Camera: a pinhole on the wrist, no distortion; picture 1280 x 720 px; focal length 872.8 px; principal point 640.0 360.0 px. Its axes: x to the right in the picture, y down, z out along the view. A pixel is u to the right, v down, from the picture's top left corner.
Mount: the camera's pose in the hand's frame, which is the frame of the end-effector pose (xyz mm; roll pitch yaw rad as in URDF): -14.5 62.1 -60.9 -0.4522 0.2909 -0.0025
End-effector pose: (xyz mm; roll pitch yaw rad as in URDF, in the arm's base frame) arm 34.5 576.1 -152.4 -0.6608 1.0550 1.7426
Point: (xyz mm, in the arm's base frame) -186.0 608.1 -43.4
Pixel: 196 75
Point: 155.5 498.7 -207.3
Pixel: behind the camera
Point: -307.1 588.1 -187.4
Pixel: 614 414
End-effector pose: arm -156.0 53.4 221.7 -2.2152 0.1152 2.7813
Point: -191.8 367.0 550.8
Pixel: behind the camera
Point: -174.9 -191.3 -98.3
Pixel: 329 72
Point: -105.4 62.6 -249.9
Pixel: 498 685
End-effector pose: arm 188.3 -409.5 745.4 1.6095 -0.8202 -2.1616
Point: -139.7 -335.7 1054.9
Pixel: 1050 99
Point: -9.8 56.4 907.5
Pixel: 315 444
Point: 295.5 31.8 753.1
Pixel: outside the picture
